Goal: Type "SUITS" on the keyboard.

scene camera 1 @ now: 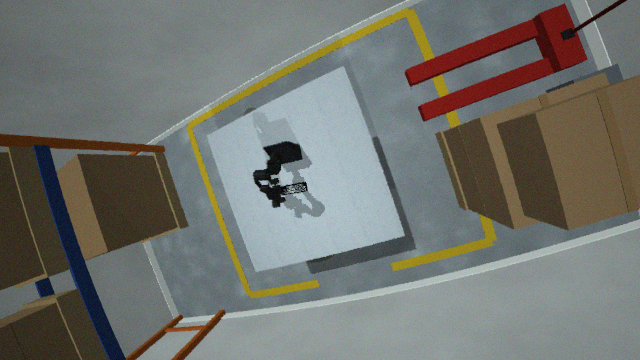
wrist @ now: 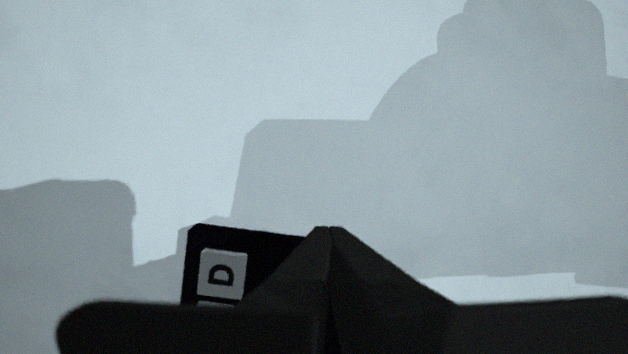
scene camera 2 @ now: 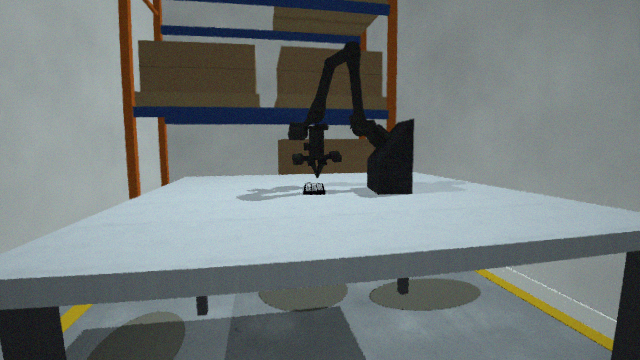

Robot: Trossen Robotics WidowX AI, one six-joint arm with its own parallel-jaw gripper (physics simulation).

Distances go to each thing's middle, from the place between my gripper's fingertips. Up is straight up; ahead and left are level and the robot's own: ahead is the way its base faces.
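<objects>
There is the D key (wrist: pixel 222 273), and my hand is 20 mm above it. My hand is also 40 mm short of the key and 10 mm to the right of it.
</objects>
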